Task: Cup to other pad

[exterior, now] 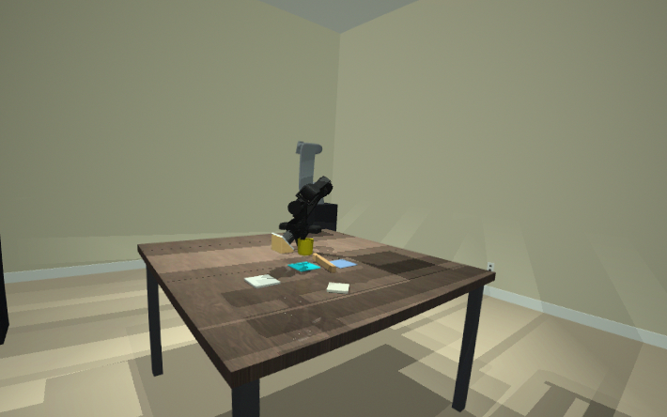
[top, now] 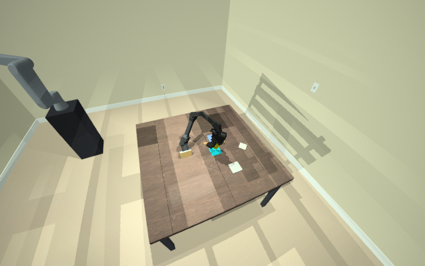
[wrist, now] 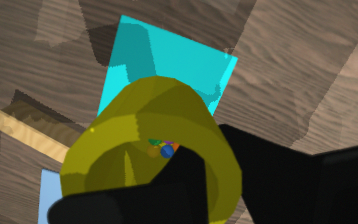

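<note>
Now: the cyan pad 30 mm ahead of my gripper tip, 10 mm to the left of it and 100 mm below it. Round my gripper tip: wooden bar (50 mm ahead, 100 mm to the left, 80 mm below); yellow cup (20 mm ahead, 10 mm to the left); blue marble (20 mm ahead, 30 mm to the left, 20 mm below).
</note>
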